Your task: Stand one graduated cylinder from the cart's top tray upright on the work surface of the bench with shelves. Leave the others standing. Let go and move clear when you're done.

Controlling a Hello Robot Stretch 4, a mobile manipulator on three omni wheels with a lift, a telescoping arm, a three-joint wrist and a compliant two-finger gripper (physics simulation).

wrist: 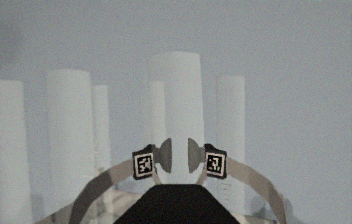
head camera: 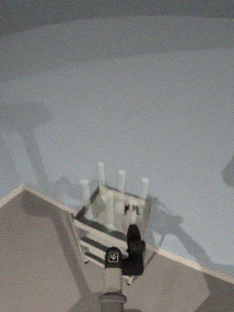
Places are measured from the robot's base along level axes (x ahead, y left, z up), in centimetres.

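Where they show: hand, tool point: (wrist: 179,153) (head camera: 131,206).
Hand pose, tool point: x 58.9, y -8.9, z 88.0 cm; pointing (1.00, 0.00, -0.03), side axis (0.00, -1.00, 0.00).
After its pixels a point has its place.
Several pale, translucent graduated cylinders (head camera: 85,192) {x 65.0, y 16.1, z 91.1 cm} (wrist: 70,130) {x 57.0, y 1.8, z 91.0 cm} stand upright in the top tray of the cart (head camera: 95,227) {x 60.4, y 11.7, z 63.4 cm}. My gripper (head camera: 132,209) {x 58.9, y -8.9, z 88.0 cm} (wrist: 180,155) {x 58.9, y -8.9, z 88.0 cm} is at the tray's right front part. Its fingers are drawn in on both sides of the nearest cylinder (wrist: 176,100) {x 51.7, y -8.8, z 93.8 cm}, and the fingertips show greyed through its clear wall. That cylinder is upright. Its foot is hidden behind the gripper body in the wrist view, so whether it touches the tray I cannot tell. The bench with shelves does not show in either view.
Other cylinders stand close to the held one: one to the right (wrist: 230,125) {x 67.3, y -16.3, z 89.7 cm}, a thin one (wrist: 101,125) {x 81.7, y 8.0, z 88.2 cm} to the left and another at the far left (wrist: 11,145) {x 65.6, y 15.0, z 87.6 cm}. The cart stands by the blue-grey wall (head camera: 125,110) {x 90.3, y -5.0, z 129.3 cm}, above the brown floor (head camera: 40,250) {x 70.5, y 72.3, z -2.8 cm}.
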